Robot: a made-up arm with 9 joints. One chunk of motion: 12 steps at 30 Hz.
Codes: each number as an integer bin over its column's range. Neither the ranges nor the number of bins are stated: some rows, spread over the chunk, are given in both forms.
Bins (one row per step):
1: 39 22 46 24 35 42 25 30 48
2: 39 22 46 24 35 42 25 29 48
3: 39 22 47 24 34 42 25 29 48
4: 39 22 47 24 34 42 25 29 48
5: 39 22 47 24 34 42 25 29 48
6: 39 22 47 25 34 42 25 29 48
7: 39 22 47 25 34 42 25 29 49
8: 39 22 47 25 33 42 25 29 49
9: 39 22 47 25 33 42 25 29 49
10: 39 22 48 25 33 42 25 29 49
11: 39 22 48 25 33 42 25 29 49
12: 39 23 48 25 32 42 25 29 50
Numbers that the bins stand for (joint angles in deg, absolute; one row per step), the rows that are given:
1: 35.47 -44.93 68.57 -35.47 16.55 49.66 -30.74 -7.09 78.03
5: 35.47 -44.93 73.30 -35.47 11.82 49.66 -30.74 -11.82 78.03
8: 35.47 -44.93 73.30 -30.74 7.09 49.66 -30.74 -11.82 82.76
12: 35.47 -40.20 78.03 -30.74 2.36 49.66 -30.74 -11.82 87.49
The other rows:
2: 35.47 -44.93 68.57 -35.47 16.55 49.66 -30.74 -11.82 78.03
3: 35.47 -44.93 73.30 -35.47 11.82 49.66 -30.74 -11.82 78.03
4: 35.47 -44.93 73.30 -35.47 11.82 49.66 -30.74 -11.82 78.03
6: 35.47 -44.93 73.30 -30.74 11.82 49.66 -30.74 -11.82 78.03
7: 35.47 -44.93 73.30 -30.74 11.82 49.66 -30.74 -11.82 82.76
9: 35.47 -44.93 73.30 -30.74 7.09 49.66 -30.74 -11.82 82.76
10: 35.47 -44.93 78.03 -30.74 7.09 49.66 -30.74 -11.82 82.76
11: 35.47 -44.93 78.03 -30.74 7.09 49.66 -30.74 -11.82 82.76

